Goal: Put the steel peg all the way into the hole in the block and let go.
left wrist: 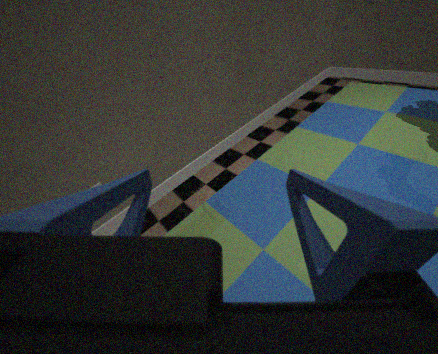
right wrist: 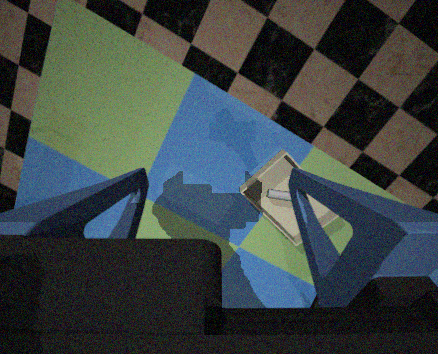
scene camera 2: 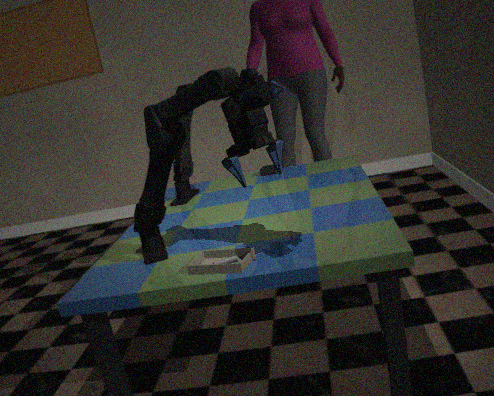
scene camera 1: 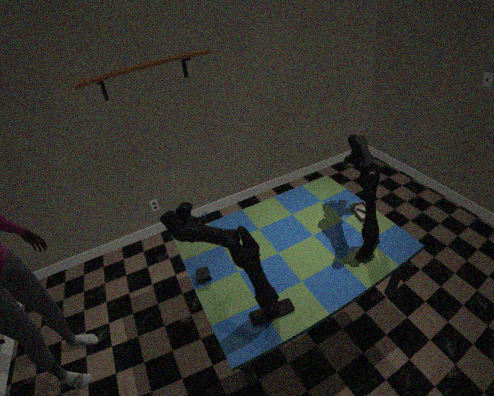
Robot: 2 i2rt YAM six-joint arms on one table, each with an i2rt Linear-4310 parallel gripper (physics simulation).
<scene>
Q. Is my left gripper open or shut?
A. Open.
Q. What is my right gripper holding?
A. Nothing.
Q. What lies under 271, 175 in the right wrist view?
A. A shallow tray.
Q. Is my right gripper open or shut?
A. Open.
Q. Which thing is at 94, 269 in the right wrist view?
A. My right gripper.
</scene>
